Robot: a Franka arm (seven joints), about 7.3 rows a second.
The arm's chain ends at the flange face. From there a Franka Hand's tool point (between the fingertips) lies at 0.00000 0.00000 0.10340 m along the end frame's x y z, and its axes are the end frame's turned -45 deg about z.
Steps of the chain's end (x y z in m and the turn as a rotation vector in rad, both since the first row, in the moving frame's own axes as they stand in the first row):
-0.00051, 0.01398, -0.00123, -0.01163, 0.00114, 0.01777
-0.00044, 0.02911, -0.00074, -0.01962, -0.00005, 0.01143
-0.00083, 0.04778, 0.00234, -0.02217, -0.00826, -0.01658
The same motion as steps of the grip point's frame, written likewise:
-0.01102, 0.01045, -0.00124, -0.00903, -0.00742, 0.01777
-0.02234, 0.02170, -0.00076, -0.01384, -0.01391, 0.01143
-0.03659, 0.03423, 0.00231, -0.00984, -0.02152, -0.01658

